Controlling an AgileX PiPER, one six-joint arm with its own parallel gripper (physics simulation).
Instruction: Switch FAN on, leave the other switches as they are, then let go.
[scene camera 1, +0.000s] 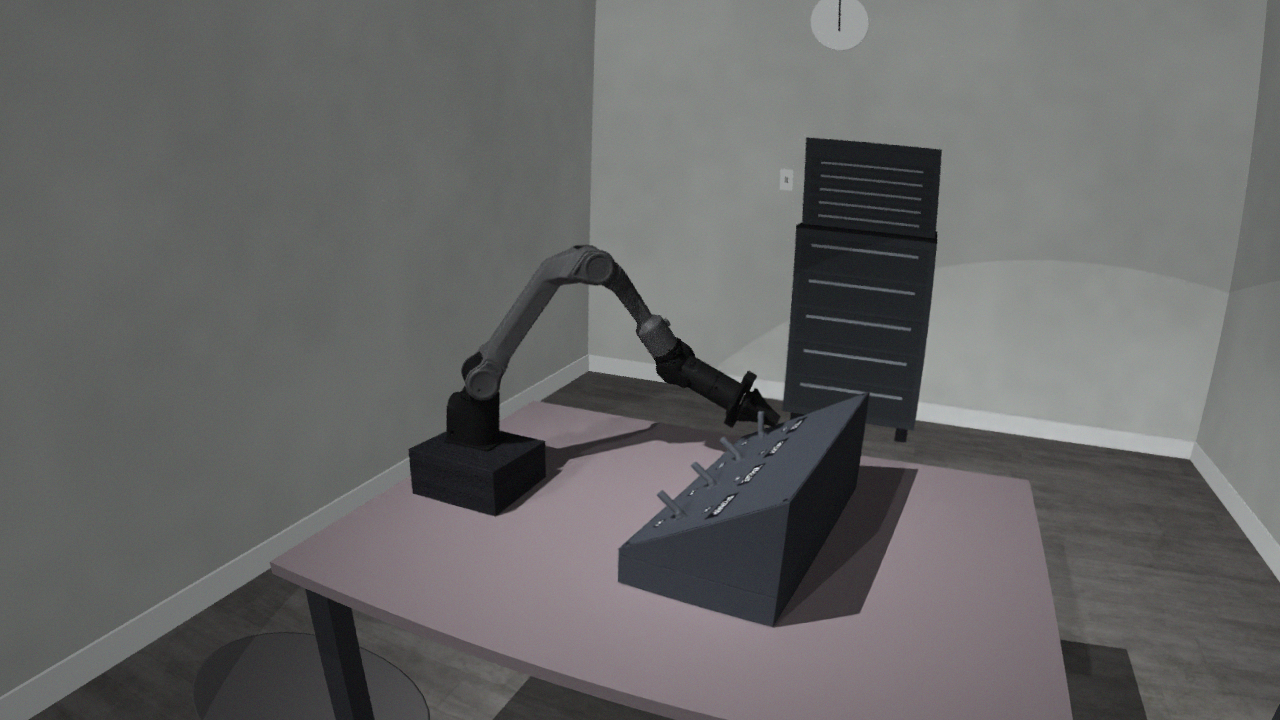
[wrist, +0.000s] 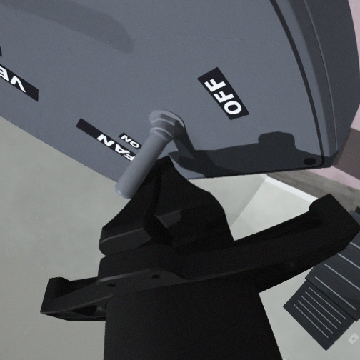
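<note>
The FAN lever (scene camera 1: 761, 424) (wrist: 142, 162) is the farthest one on the grey sloped switch box (scene camera 1: 716, 568) (wrist: 165, 65). It leans away from the OFF label (wrist: 223, 93) and over the ON label (wrist: 130, 140) and FAN label (wrist: 107, 141). In the scene view it stands more upright than the other levers (scene camera 1: 731, 448) (scene camera 1: 704, 474) (scene camera 1: 671, 504), which tilt toward the box's low edge. My gripper (scene camera 1: 776, 419) (wrist: 164, 168) is shut and empty, with its tip right beside the FAN lever on the OFF side. Whether they touch is hard to tell.
The box stands on a pink table (scene camera 1: 966, 555). Its raised rear edge (scene camera 1: 864, 394) is close to the fingers. The VENT label (wrist: 17, 82) is partly cut off in the wrist view. A dark drawer cabinet (scene camera 1: 859, 308) (wrist: 320, 315) stands by the wall behind the table.
</note>
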